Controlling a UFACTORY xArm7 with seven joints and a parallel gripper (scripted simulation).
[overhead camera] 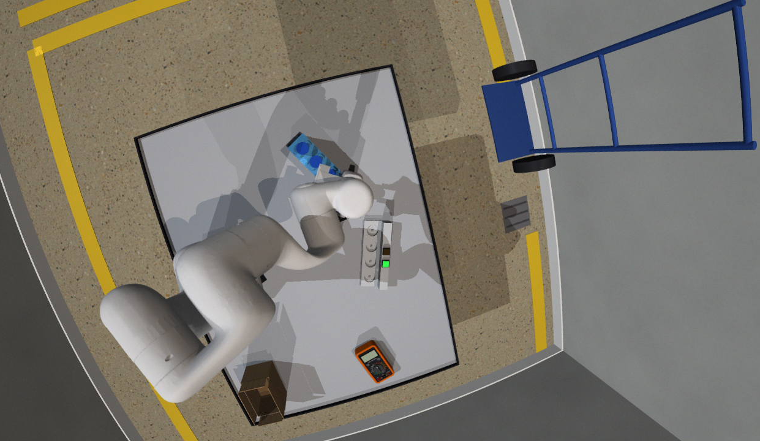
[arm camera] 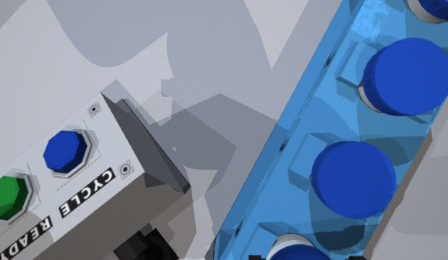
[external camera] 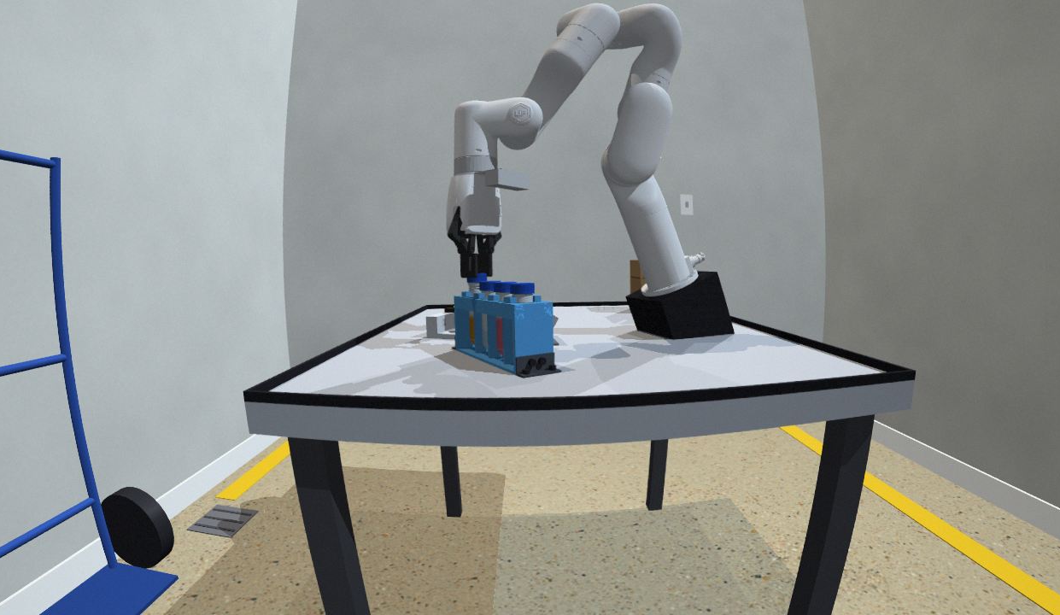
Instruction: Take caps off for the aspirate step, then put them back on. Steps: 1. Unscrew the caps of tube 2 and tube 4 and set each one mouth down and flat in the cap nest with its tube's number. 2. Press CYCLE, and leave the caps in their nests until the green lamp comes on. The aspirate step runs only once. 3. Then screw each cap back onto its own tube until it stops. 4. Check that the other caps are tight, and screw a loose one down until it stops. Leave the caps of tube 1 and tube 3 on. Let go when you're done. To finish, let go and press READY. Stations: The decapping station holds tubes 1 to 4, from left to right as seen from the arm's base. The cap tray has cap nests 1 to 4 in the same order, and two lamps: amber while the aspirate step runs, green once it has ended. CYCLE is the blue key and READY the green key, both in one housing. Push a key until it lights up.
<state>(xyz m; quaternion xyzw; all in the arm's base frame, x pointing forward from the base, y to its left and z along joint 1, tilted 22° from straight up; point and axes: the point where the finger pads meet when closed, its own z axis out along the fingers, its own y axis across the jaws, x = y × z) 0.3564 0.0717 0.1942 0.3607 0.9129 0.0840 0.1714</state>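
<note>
Now: hand 3 cm above the threaded tube neck. Also, from my hand: key housing (11 cm behind, 9 cm below, 8 cm to the right); blue cycle key (13 cm behind, 8 cm below, 6 cm to the right); green ready key (13 cm behind, 10 cm to the right, 8 cm below).
</note>
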